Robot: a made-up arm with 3 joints. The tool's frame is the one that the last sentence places.
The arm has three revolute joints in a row. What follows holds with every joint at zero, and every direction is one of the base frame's.
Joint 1 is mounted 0.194 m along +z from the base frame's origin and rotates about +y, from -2.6 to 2.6 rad.
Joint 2 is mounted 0.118 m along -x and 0.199 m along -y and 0.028 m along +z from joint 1 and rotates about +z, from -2.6 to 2.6 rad.
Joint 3 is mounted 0.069 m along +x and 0.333 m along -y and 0.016 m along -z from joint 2 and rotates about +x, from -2.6 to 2.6 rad.
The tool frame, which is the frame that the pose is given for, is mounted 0.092 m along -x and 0.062 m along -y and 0.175 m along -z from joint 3; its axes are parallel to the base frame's.
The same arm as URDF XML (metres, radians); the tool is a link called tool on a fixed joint. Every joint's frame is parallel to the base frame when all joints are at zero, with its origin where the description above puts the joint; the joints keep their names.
<robot name="arm">
<joint name="tool_fixed" type="fixed"><parent link="link3"/><child link="tool"/><origin xyz="-0.092 -0.062 -0.175"/></joint>
<joint name="joint 3" type="revolute"><parent link="link2"/><child link="link3"/><origin xyz="0.069 -0.333 -0.016"/><axis xyz="1 0 0"/><limit lower="-2.6" upper="2.6"/></joint>
<joint name="joint 2" type="revolute"><parent link="link1"/><child link="link2"/><origin xyz="-0.118 -0.199 0.028"/><axis xyz="0 0 1"/><limit lower="-2.6" upper="2.6"/></joint>
<joint name="joint 1" type="revolute"><parent link="base_link"/><child link="link1"/><origin xyz="0 0 0.194"/><axis xyz="0 1 0"/><limit lower="-2.6" upper="2.6"/></joint>
<link name="base_link"/>
<link name="link1"/>
<link name="link2"/>
<link name="link3"/>
<link name="tool"/>
</robot>

